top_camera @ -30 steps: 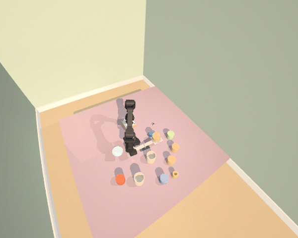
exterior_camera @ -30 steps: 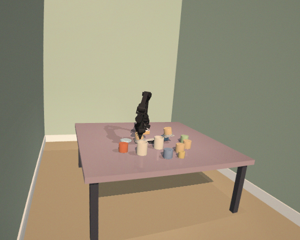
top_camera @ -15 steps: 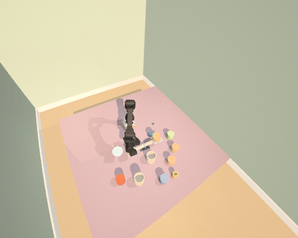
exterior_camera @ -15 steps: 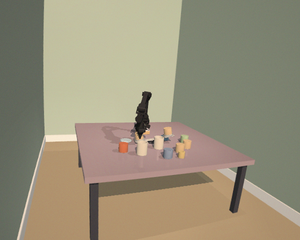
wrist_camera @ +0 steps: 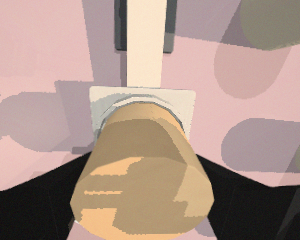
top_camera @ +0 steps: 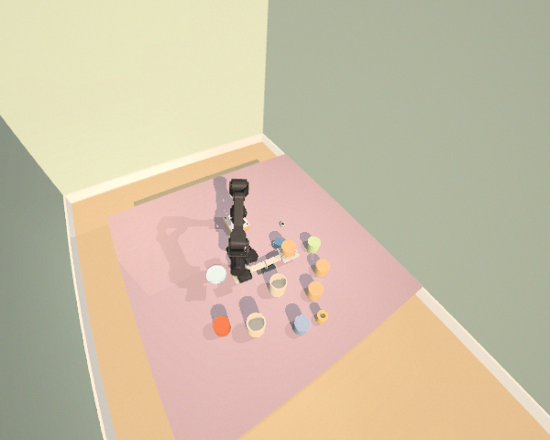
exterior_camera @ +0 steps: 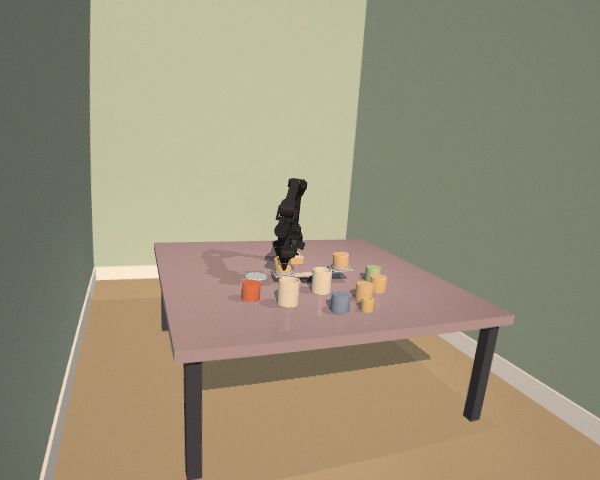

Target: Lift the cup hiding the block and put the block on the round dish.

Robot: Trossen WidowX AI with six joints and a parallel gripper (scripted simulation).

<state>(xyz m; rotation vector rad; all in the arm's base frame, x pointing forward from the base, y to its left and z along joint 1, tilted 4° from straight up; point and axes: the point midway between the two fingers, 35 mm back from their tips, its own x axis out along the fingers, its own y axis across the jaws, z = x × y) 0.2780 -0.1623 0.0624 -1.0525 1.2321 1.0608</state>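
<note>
The round dish lies 90 mm to the right of my gripper tip, 80 mm behind it and 60 mm below it. Also, from my gripper tip: blue block 280 mm to the left, 40 mm below, 30 mm behind; then pale green block 10 mm to the left, 10 mm below; then green cup 400 mm to the left, 80 mm ahead, 20 mm below.
</note>
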